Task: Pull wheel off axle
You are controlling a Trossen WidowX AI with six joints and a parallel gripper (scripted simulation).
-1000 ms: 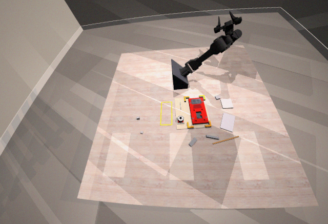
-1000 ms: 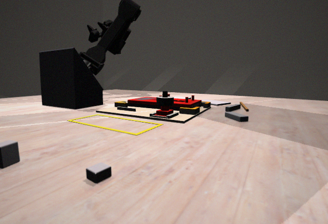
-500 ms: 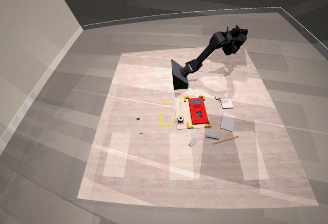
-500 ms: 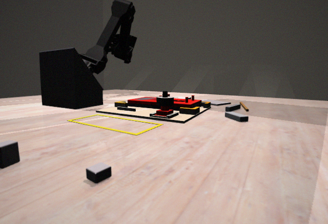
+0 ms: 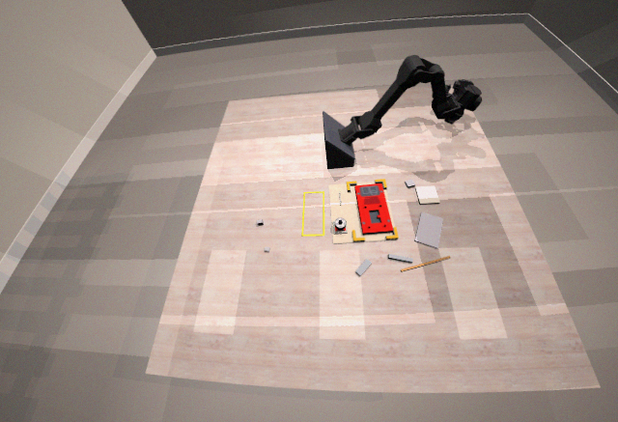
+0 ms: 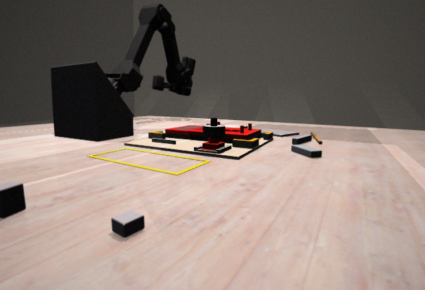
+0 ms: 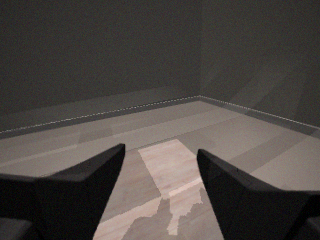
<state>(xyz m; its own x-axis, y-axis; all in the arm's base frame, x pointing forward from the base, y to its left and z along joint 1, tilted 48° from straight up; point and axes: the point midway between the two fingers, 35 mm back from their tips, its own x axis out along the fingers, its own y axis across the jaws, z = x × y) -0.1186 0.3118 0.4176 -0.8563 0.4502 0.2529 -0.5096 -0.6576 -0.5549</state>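
My gripper tip is now 62 cm to the left of the black wheel, 50 cm short of it and 11 cm above it. Round my gripper tip: dark upright axle (62 cm to the right, 50 cm ahead, 11 cm below).
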